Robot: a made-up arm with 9 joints. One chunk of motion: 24 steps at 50 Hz.
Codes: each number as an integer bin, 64 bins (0 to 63) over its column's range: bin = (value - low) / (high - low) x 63, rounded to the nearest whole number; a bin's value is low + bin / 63 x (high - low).
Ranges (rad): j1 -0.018..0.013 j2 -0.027..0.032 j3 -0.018..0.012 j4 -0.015..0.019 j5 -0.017..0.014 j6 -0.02..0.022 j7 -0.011..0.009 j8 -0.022..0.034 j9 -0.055..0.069
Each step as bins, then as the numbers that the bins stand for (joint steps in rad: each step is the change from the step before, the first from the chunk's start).
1 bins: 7 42 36 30 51 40 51 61 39
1 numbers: -0.01456 0.01233 -0.00086 0.00119 0.00810 0.00667 0.00519 0.03222 0.02176
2 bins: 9 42 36 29 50 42 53 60 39
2 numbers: -0.01357 0.01233 -0.00086 0.00065 0.00760 0.00800 0.00583 0.03133 0.02176
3 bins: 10 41 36 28 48 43 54 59 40
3 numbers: -0.01308 0.01140 -0.00086 0.00011 0.00662 0.00867 0.00614 0.03044 0.02373
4 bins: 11 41 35 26 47 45 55 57 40
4 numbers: -0.01259 0.01140 -0.00133 -0.00097 0.00613 0.01000 0.00646 0.02867 0.02373
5 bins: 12 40 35 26 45 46 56 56 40
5 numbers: -0.01210 0.01046 -0.00133 -0.00097 0.00514 0.01067 0.00678 0.02778 0.02373
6 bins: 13 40 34 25 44 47 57 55 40
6 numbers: -0.01160 0.01046 -0.00181 -0.00151 0.00465 0.01133 0.00710 0.02689 0.02373
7 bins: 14 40 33 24 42 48 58 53 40
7 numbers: -0.01111 0.01046 -0.00229 -0.00205 0.00367 0.01200 0.00741 0.02511 0.02373
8 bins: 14 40 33 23 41 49 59 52 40
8 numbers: -0.01111 0.01046 -0.00229 -0.00259 0.00317 0.01267 0.00773 0.02422 0.02373
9 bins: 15 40 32 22 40 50 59 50 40
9 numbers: -0.01062 0.01046 -0.00276 -0.00313 0.00268 0.01333 0.00773 0.02244 0.02373
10 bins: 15 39 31 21 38 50 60 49 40
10 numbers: -0.01062 0.00952 -0.00324 -0.00367 0.00170 0.01333 0.00805 0.02156 0.02373
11 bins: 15 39 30 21 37 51 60 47 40
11 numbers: -0.01062 0.00952 -0.00371 -0.00367 0.00121 0.01400 0.00805 0.01978 0.02373
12 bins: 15 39 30 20 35 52 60 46 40
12 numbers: -0.01062 0.00952 -0.00371 -0.00421 0.00022 0.01467 0.00805 0.01889 0.02373
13 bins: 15 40 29 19 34 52 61 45 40
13 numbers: -0.01062 0.01046 -0.00419 -0.00475 -0.00027 0.01467 0.00837 0.01800 0.02373
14 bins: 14 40 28 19 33 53 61 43 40
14 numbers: -0.01111 0.01046 -0.00467 -0.00475 -0.00076 0.01533 0.00837 0.01622 0.02373
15 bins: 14 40 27 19 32 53 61 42 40
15 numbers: -0.01111 0.01046 -0.00514 -0.00475 -0.00125 0.01533 0.00837 0.01533 0.02373
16 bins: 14 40 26 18 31 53 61 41 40
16 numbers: -0.01111 0.01046 -0.00562 -0.00529 -0.00175 0.01533 0.00837 0.01444 0.02373
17 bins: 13 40 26 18 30 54 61 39 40
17 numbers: -0.01160 0.01046 -0.00562 -0.00529 -0.00224 0.01600 0.00837 0.01267 0.02373
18 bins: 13 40 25 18 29 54 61 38 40
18 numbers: -0.01160 0.01046 -0.00610 -0.00529 -0.00273 0.01600 0.00837 0.01178 0.02373
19 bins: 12 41 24 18 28 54 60 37 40
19 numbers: -0.01210 0.01140 -0.00657 -0.00529 -0.00322 0.01600 0.00805 0.01089 0.02373
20 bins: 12 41 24 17 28 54 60 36 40
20 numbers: -0.01210 0.01140 -0.00657 -0.00583 -0.00322 0.01600 0.00805 0.01000 0.02373
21 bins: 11 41 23 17 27 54 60 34 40
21 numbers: -0.01259 0.01140 -0.00705 -0.00583 -0.00371 0.01600 0.00805 0.00822 0.02373
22 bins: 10 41 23 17 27 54 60 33 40
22 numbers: -0.01308 0.01140 -0.00705 -0.00583 -0.00371 0.01600 0.00805 0.00733 0.02373
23 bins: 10 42 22 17 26 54 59 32 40
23 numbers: -0.01308 0.01233 -0.00752 -0.00583 -0.00421 0.01600 0.00773 0.00644 0.02373
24 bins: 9 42 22 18 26 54 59 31 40
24 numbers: -0.01357 0.01233 -0.00752 -0.00529 -0.00421 0.01600 0.00773 0.00556 0.02373
